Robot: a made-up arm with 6 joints. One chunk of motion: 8 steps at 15 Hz.
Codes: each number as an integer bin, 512 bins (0 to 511) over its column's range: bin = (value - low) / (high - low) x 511, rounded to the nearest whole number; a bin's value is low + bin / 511 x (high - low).
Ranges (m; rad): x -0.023..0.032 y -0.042..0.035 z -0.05..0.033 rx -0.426..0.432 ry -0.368..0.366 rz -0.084..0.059
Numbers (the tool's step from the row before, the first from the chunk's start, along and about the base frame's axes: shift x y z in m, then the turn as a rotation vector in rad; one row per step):
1: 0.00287 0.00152 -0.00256 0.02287 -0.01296 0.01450
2: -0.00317 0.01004 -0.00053 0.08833 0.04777 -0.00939
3: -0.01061 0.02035 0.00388 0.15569 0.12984 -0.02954
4: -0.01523 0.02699 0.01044 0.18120 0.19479 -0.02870
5: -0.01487 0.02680 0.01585 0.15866 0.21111 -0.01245
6: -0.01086 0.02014 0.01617 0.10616 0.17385 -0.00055
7: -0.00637 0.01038 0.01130 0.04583 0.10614 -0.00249
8: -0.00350 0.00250 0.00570 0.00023 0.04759 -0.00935
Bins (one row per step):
1: 240 289 292 267 247 352
2: 184 345 305 306 289 267
3: 115 414 332 346 347 195
4: 72 458 372 362 392 198
5: 76 457 405 348 403 256
6: 113 412 407 317 377 298
7: 155 348 377 281 330 291
8: 181 295 343 254 289 267

